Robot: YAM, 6 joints.
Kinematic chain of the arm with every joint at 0, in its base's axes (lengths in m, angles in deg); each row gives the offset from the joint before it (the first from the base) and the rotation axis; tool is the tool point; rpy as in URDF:
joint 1: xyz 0 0 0.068 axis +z
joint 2: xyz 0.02 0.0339 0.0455 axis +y
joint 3: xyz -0.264 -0.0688 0 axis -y
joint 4: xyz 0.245 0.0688 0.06 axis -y
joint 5: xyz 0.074 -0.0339 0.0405 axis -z
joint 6: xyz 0.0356 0 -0.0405 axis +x
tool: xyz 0 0 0 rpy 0 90 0
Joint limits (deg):
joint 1: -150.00..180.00
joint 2: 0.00..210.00
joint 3: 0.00..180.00
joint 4: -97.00..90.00
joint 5: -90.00..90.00
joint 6: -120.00..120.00
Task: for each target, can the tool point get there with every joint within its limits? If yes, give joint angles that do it. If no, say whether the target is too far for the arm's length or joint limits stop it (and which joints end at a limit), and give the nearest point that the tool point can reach.
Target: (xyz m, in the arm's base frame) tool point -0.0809 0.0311 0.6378
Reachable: yes | joints -41.44 51.83 104.83 60.87 57.91 -20.01
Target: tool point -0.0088 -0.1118 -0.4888
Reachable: no: joint limits stop it (at a limit: joint 2) | nearest point -0.0116 -0.1473 -0.3660 | short by 0.128 m
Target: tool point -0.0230 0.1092 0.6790
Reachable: yes | joints -80.64 52.18 128.62 -3.08 7.89 -95.79
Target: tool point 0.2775 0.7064 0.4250
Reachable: no: too far | nearest point 0.2182 0.5554 0.3566 | short by 0.176 m
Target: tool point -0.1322 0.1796 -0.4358
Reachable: no: joint limits stop it (at a limit: joint 2) | nearest point -0.1342 0.1824 -0.3797 | short by 0.056 m
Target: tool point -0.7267 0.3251 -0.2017
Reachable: no: too far | nearest point -0.5475 0.2450 -0.1220 | short by 0.212 m
